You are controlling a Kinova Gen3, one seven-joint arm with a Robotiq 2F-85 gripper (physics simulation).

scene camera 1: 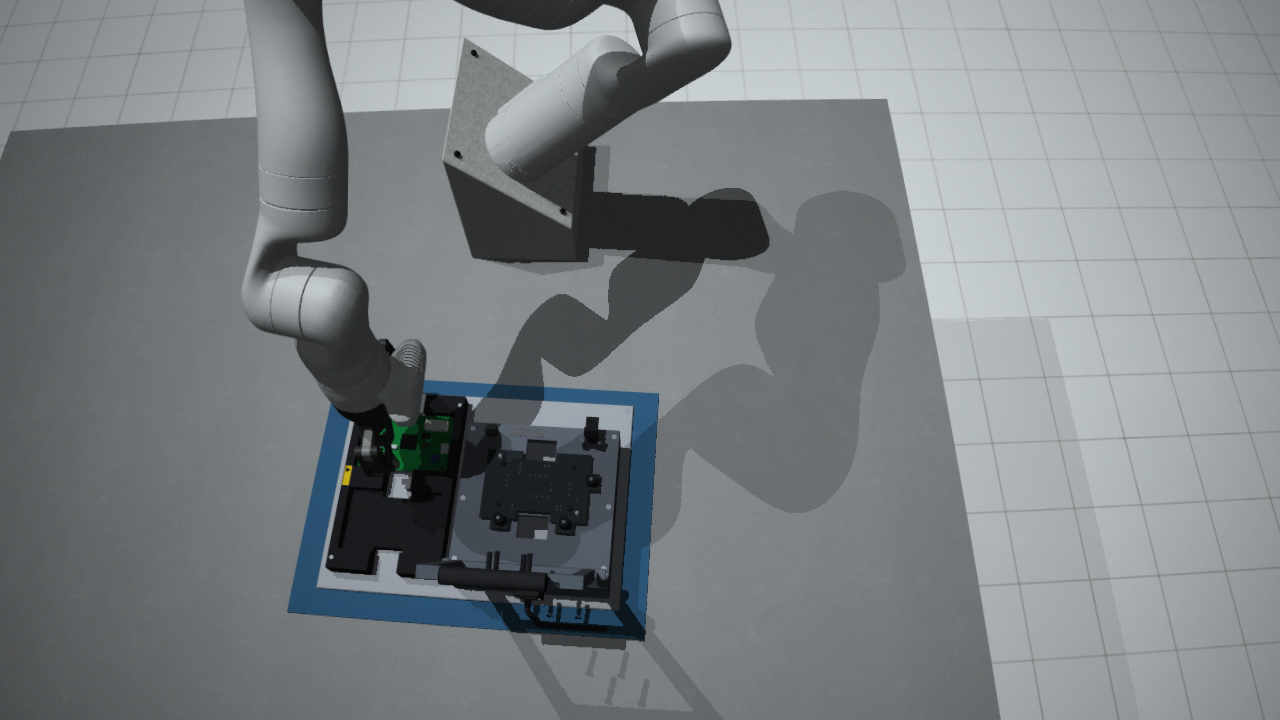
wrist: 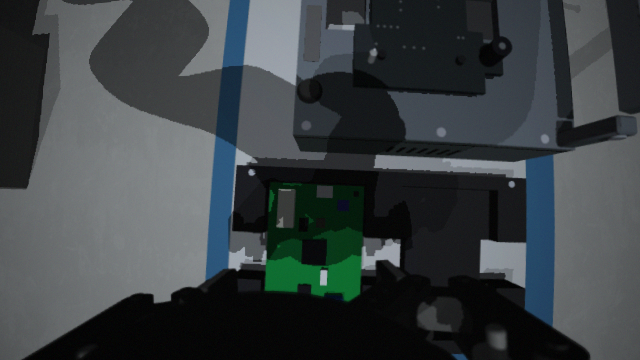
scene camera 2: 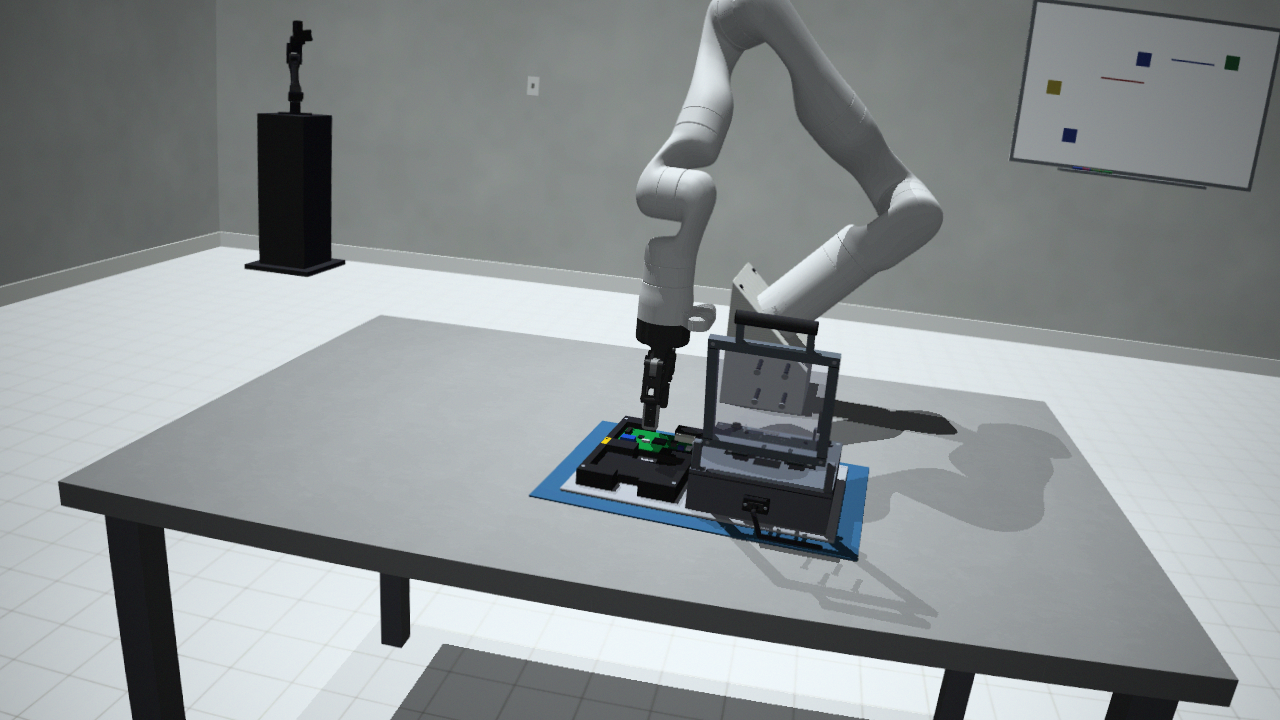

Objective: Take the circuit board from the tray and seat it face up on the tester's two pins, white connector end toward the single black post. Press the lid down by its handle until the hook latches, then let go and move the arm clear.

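Frame: origin at the arm's base, x ahead, y left, z up, level; metres.
Seen in the pictures: gripper, fingertip midpoint: (scene camera 1: pixel 393 428) (wrist: pixel 306 281) (scene camera 2: pixel 654 417); arm's base at its link origin: (scene camera 1: pixel 515 148).
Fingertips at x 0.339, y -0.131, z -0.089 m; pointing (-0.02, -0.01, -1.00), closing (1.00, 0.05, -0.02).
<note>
Pixels of each thing's top centre, then the offset from my fingertips to it. "pt": a spot on its surface instead. Level surfaces: height alone.
- green circuit board at its top centre: (wrist: pixel 313 259) (scene camera 1: pixel 404 439) (scene camera 2: pixel 657 436) dy +0.006, dx +0.003, dz -0.027 m
- black tray at a spot on its surface: (wrist: pixel 440 220) pt dy +0.032, dx +0.101, dz -0.036 m
- single black post at its top centre: (scene camera 1: pixel 591 478) dy +0.235, dx +0.067, dz +0.027 m
- black hook at its top centre: (scene camera 1: pixel 591 422) dy +0.235, dx +0.011, dz +0.053 m
- round black knob at a spot on its surface: (wrist: pixel 309 90) (scene camera 1: pixel 489 428) pt dy +0.115, dx +0.003, dz +0.011 m
- blue-edged mat at its surface level: dz -0.052 m
The green circuit board (scene camera 1: pixel 420 458) (scene camera 2: pixel 642 439) (wrist: pixel 287 272) lies face up in the black tray (scene camera 1: pixel 384 523) (scene camera 2: pixel 626 472) (wrist: pixel 440 220); a pale block is at its end nearer the tester. My gripper (scene camera 2: pixel 650 424) (wrist: pixel 306 281) is open and empty, pointing down low over the board's far end from the tester. In the wrist view its fingers are spread on either side of the board. The tester (scene camera 1: pixel 474 541) (scene camera 2: pixel 760 501) (wrist: pixel 415 117) has an empty dark nest. The single black post (scene camera 1: pixel 592 480) stands on its right. The lid (scene camera 2: pixel 710 394) is raised upright, with its handle (scene camera 1: pixel 492 580) (scene camera 2: pixel 776 322) on top.
The black hook (scene camera 1: pixel 592 429) stands at the tester's back right corner, and a round black knob (scene camera 1: pixel 491 429) (wrist: pixel 309 90) at its back left. Tray and tester stand on a blue-edged mat (scene camera 1: pixel 313 537) (wrist: pixel 220 200). The arm's wedge pedestal (scene camera 1: pixel 514 219) is behind them.
</note>
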